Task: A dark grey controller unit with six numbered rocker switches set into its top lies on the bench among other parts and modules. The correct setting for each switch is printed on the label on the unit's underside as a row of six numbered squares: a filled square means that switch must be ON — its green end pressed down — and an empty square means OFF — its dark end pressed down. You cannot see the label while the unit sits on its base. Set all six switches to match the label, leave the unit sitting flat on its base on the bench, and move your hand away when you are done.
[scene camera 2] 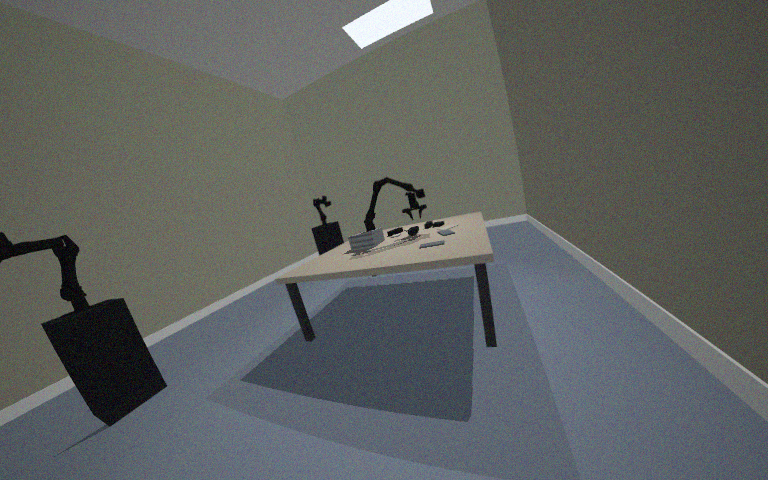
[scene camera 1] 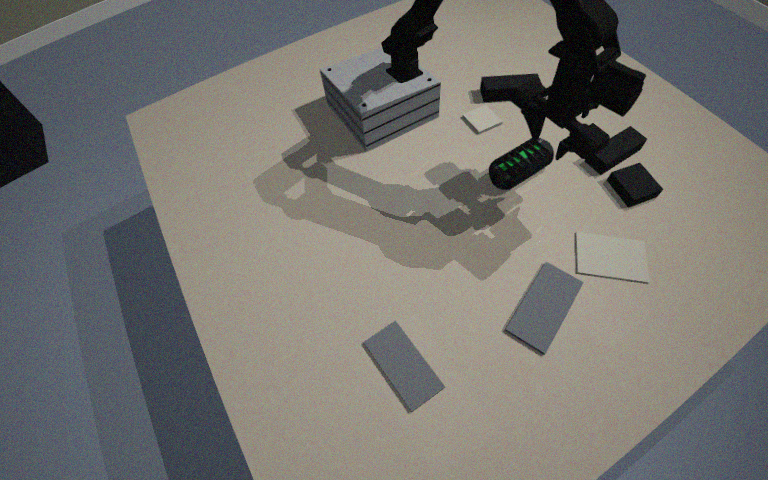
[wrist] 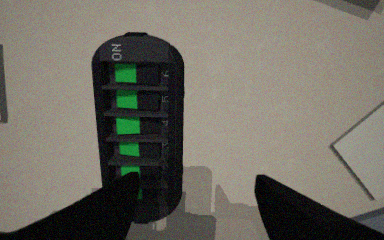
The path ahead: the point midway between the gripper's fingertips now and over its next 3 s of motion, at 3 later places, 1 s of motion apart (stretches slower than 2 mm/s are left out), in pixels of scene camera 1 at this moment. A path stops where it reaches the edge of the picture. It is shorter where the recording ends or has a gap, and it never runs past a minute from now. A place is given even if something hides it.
The gripper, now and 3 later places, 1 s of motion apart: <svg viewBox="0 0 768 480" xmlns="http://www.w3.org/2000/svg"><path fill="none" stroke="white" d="M546 149L558 158L553 171L548 172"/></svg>
